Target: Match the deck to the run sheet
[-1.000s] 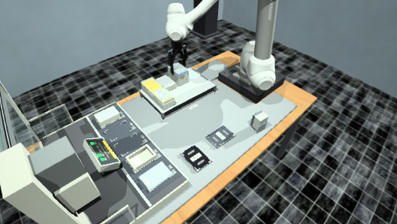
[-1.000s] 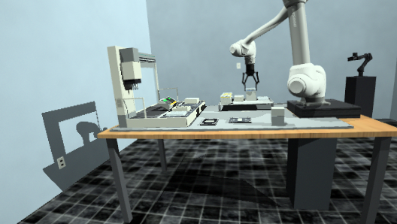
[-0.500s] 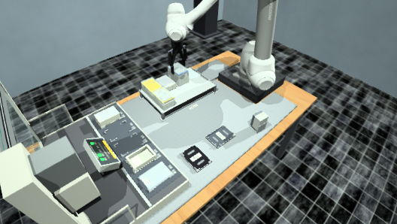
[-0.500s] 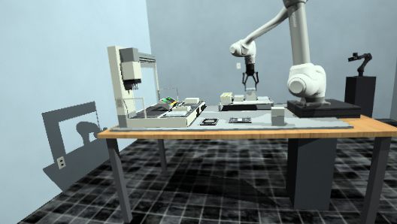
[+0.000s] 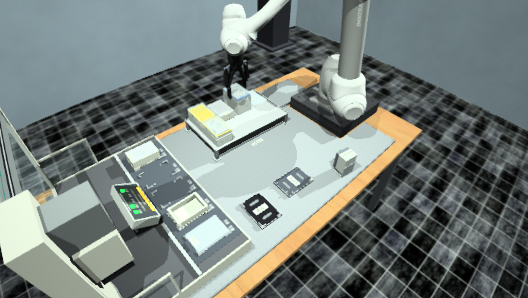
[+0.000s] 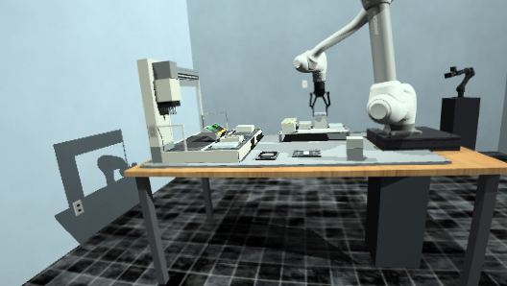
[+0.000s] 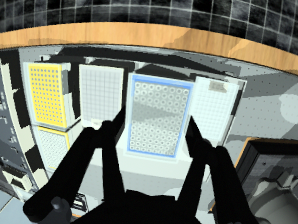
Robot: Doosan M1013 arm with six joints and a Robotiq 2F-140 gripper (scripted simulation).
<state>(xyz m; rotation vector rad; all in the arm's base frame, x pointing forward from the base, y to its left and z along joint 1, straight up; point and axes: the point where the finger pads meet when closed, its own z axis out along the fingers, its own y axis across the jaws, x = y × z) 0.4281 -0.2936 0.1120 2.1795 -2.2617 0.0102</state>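
Right now my hand is 40 mm above the blue-rimmed tip rack, 10 mm to the right of it and 10 mm past it. Round my hand: clear cover: 220 mm ahead, 130 mm to the left, 40 mm below; then yellow-rimmed tip rack: 220 mm ahead, 130 mm to the left, 60 mm below; then shelf: 110 mm below, 70 mm to the left, 60 mm ahead.
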